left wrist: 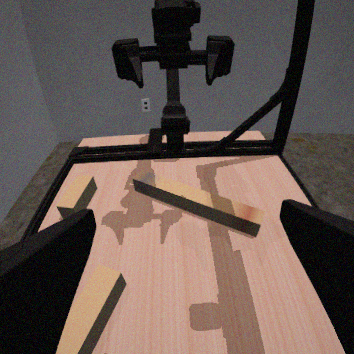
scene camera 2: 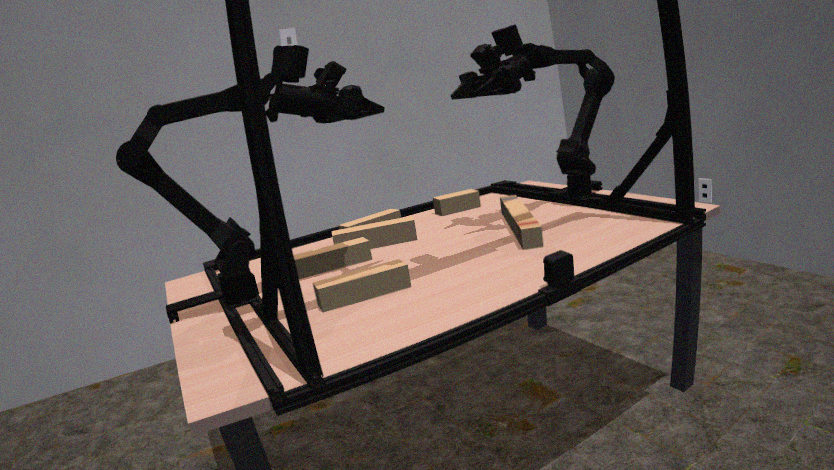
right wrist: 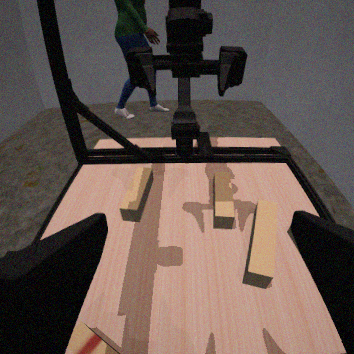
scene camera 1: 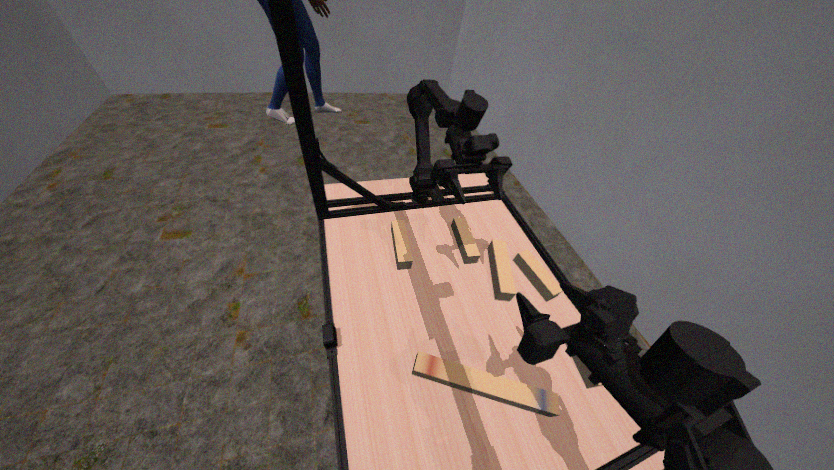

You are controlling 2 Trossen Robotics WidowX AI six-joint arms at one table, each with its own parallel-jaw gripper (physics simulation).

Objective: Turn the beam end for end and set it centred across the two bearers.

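The long beam lies flat on the table, its red-banded end left and blue-banded end right in scene camera 1. Plain wooden blocks lie apart from it. Two nearly parallel ones, a first block and a second block, look like the bearers, but no marking confirms this. The left gripper and right gripper are open, empty, high above the table.
A third block and a slanted fourth block lie beside the pair. Another block lies near the table's far edge in scene camera 2. Black frame posts rise from the table. A person stands beyond it.
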